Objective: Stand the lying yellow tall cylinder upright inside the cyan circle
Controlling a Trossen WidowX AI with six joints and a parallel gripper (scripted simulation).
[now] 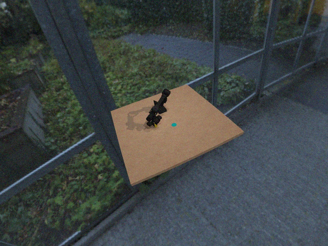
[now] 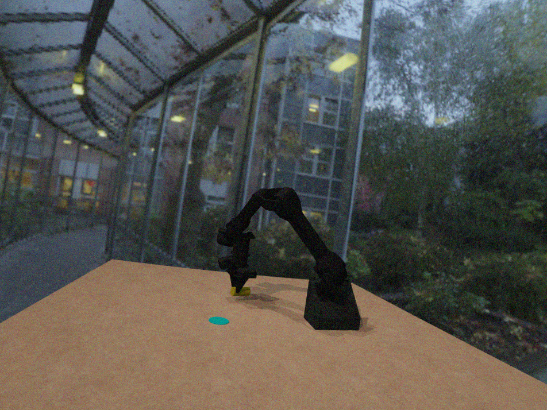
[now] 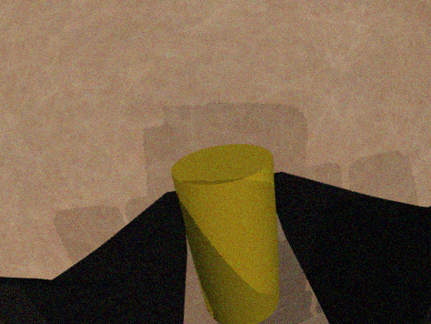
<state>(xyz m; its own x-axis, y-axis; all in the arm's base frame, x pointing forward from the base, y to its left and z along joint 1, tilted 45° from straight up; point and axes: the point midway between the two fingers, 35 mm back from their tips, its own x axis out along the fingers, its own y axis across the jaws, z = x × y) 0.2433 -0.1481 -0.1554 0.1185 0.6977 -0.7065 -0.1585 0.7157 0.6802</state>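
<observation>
Right now my gripper tip is 100 mm short of the cyan circle, 200 mm to the right of it and 30 mm above it. The rest, counted from my gripper tip: yellow tall cylinder: 20 mm behind.
</observation>
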